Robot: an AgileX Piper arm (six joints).
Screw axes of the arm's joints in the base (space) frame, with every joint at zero. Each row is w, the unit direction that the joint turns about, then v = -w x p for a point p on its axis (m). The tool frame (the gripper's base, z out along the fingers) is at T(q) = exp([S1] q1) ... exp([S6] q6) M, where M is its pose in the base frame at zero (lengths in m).
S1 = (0, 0, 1, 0, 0, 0)
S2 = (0, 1, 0, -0.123, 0, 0)
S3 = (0, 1, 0, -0.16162, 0, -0.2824)
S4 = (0.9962, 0, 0.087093, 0, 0.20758, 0)
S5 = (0, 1, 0, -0.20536, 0, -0.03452)
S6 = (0.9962, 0, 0.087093, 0, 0.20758, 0)
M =
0.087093 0 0.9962 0.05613
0 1 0 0
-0.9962 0 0.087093 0.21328
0 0 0 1
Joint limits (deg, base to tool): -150..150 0..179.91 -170..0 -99.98..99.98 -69.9..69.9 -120..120
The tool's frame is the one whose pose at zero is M.
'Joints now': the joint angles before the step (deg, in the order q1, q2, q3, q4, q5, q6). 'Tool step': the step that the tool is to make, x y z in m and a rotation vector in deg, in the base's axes. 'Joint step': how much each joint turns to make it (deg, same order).
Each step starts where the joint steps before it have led.
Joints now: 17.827 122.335 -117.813 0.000 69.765 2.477
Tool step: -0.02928 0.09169 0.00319 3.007 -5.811 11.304
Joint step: 11.604 0.134 0.000 0.305 -6.653 0.297
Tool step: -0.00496 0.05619 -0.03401 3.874 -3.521 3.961
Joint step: 5.818 4.898 -0.001 0.393 -9.959 2.017
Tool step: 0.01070 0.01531 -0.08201 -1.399 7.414 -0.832
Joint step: 0.311 9.406 0.002 2.885 -2.573 0.666
